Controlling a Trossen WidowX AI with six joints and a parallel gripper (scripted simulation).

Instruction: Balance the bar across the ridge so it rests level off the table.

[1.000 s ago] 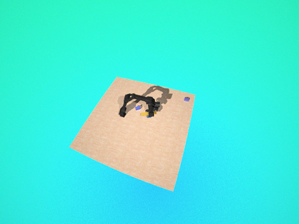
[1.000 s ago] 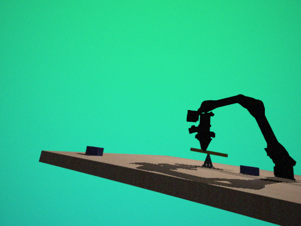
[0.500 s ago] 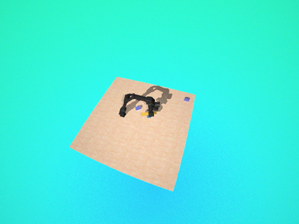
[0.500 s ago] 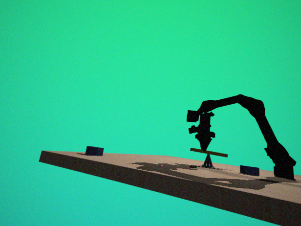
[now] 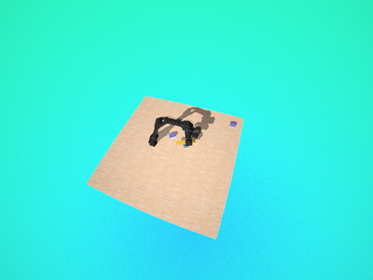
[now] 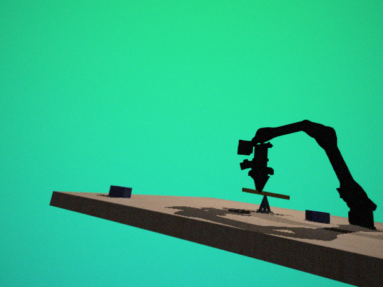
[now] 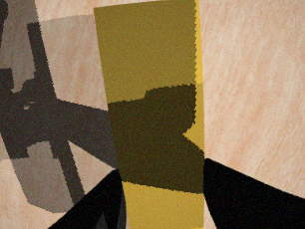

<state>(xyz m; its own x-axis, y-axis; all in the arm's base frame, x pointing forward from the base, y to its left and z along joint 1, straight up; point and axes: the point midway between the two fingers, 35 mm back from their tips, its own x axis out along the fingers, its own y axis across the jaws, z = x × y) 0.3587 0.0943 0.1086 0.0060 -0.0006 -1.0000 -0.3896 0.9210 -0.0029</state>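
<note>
The yellow bar is 30 mm behind my gripper tip and 10 mm to the right of it.
</note>
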